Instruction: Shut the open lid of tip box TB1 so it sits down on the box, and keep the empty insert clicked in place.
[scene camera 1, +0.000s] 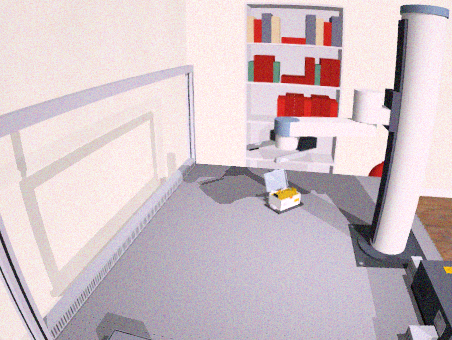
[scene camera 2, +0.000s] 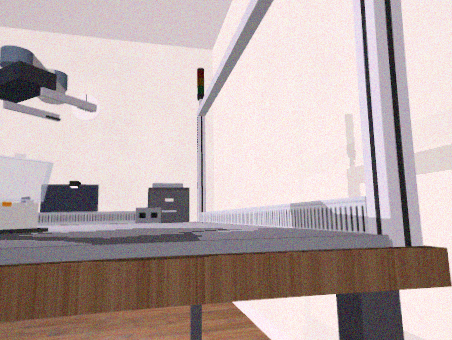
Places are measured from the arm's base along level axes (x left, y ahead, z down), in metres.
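Pixels of known places: gripper, fingertip midpoint: (scene camera 1: 260, 153) (scene camera 2: 76, 113); arm's base, link origin: (scene camera 1: 386, 247).
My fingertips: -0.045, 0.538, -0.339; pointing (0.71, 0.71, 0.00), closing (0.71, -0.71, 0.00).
Ahead of a thing's pixels: the offset from my fingertips to its top centre, as dx, dy, dz. "*": to the spot under its first point.
Tip box TB1 {-0.234, -0.095, +0.260} (scene camera 1: 279, 203) (scene camera 2: 20, 216) is a small white box on a dark base plate at the back of the table; part of it shows at the left edge in scene camera 2. Its clear bluish lid {* -0.287, -0.049, +0.232} (scene camera 1: 276, 181) (scene camera 2: 20, 177) stands open, upright and leaning back. A yellow insert {-0.234, -0.095, +0.252} (scene camera 1: 287, 193) sits in the top of the box; whether it is clicked in cannot be told. My gripper (scene camera 1: 264, 154) (scene camera 2: 75, 113) is open, fingers wide apart with nothing between them. It hangs well above the lid and box, touching neither.
The white arm column (scene camera 1: 407, 140) stands at the right in scene camera 1. A metal frame (scene camera 1: 100, 92) (scene camera 2: 387, 125) runs along one side. A dark machine {* +0.462, -0.583, +0.211} (scene camera 1: 440, 295) is at the lower right. A grey cabinet (scene camera 2: 175, 205) and a dark panel (scene camera 2: 70, 200) stand at the far side.
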